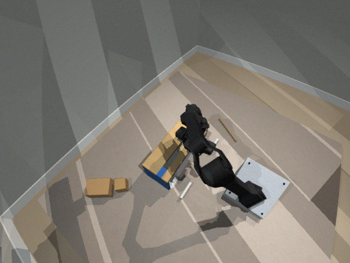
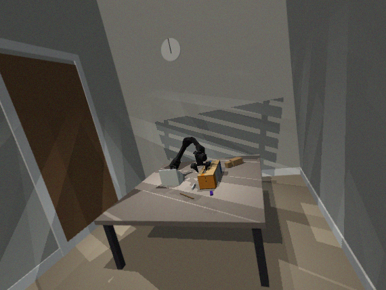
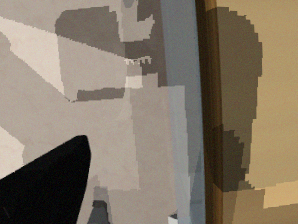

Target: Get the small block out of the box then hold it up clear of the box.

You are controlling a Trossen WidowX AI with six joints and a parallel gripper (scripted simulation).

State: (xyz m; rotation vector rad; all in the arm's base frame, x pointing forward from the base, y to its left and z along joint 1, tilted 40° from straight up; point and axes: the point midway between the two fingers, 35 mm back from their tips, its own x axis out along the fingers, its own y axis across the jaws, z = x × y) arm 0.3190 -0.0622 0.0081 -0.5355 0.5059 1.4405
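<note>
Right now my gripper tip is 4 cm short of the box, 3 cm above it and 1 cm to the right of it. From my gripper tip the other things lie so: wooden stick 29 cm to the right, 9 cm below, 9 cm behind.
</note>
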